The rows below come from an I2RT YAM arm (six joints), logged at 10 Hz.
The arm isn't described. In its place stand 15 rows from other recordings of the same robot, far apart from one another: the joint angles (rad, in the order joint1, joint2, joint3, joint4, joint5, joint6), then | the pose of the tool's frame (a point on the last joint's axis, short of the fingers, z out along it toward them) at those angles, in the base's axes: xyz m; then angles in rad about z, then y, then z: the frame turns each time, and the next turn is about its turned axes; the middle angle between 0 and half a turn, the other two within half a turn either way.
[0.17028, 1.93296, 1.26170, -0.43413, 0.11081, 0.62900] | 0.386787, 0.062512, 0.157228, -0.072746, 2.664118, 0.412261
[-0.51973, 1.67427, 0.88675, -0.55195, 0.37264, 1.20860] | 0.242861, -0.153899, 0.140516, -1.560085, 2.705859, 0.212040
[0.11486, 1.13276, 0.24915, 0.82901, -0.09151, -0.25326] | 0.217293, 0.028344, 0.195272, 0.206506, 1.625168, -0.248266
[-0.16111, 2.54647, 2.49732, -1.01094, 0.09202, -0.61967] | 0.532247, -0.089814, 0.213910, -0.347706, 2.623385, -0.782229
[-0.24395, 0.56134, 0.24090, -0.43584, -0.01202, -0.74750] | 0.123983, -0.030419, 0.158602, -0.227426, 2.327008, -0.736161
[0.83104, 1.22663, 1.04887, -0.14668, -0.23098, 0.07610] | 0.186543, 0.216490, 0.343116, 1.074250, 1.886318, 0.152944
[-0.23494, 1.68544, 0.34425, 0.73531, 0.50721, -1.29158] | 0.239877, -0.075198, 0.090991, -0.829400, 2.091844, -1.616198
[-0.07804, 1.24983, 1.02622, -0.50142, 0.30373, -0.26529] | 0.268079, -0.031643, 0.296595, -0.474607, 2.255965, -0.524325
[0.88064, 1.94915, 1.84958, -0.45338, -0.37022, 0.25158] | 0.281964, 0.361759, 0.337883, 1.308540, 2.082446, 0.471281
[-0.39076, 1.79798, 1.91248, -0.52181, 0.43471, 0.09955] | 0.376707, -0.171397, 0.416211, -0.858962, 1.938310, -0.080188
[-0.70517, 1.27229, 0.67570, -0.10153, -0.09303, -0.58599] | 0.202104, -0.167681, 0.207466, -0.583974, 2.265294, -0.508200
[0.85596, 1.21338, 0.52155, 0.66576, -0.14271, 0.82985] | 0.169085, 0.202529, 0.247878, 0.998718, 1.596601, 0.833559
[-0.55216, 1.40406, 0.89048, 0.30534, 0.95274, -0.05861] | 0.250108, -0.188165, 0.286169, -1.515177, 1.690880, -0.229151
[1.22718, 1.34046, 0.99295, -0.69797, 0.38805, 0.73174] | 0.101673, 0.244171, 0.250974, 0.543281, 2.499491, 0.153407
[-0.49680, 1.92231, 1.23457, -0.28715, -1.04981, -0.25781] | 0.357371, -0.158627, 0.176285, 0.762398, 1.995385, 0.649394
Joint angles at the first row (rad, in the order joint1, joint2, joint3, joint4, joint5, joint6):
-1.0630, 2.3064, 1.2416, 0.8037, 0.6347, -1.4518
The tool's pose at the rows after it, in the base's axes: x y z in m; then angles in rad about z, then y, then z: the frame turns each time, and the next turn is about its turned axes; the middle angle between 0 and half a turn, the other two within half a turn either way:
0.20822, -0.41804, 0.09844, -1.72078, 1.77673, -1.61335
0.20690, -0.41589, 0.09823, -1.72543, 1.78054, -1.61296
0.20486, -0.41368, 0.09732, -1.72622, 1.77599, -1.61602
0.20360, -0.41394, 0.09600, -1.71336, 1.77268, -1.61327
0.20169, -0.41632, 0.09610, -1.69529, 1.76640, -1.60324
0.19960, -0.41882, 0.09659, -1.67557, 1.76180, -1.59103
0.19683, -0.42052, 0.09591, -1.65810, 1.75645, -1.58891
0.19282, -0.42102, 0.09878, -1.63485, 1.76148, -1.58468
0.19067, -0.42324, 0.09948, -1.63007, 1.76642, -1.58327
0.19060, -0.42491, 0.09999, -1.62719, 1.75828, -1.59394
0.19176, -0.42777, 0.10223, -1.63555, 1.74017, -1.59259
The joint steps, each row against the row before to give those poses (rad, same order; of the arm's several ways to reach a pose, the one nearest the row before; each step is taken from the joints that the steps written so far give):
-0.0001, -0.0041, -0.0050, 0.0039, 0.0068, -0.0049
0.0001, -0.0068, -0.0119, -0.0005, 0.0039, 0.0047
-0.0016, -0.0036, -0.0160, 0.0182, 0.0000, -0.0067
-0.0036, 0.0035, -0.0045, 0.0151, -0.0154, -0.0048
-0.0076, 0.0042, 0.0028, 0.0135, -0.0241, -0.0020
-0.0082, 0.0027, 0.0032, 0.0093, -0.0265, 0.0013
-0.0086, 0.0038, -0.0017, 0.0156, -0.0248, -0.0081
-0.0104, -0.0135, -0.0088, -0.0062, -0.0334, -0.0013
-0.0071, -0.0007, 0.0055, -0.0104, -0.0122, 0.0011
-0.0020, 0.0044, 0.0062, 0.0081, -0.0038, -0.0163
0.0002, 0.0067, 0.0147, 0.0116, 0.0102, -0.0068

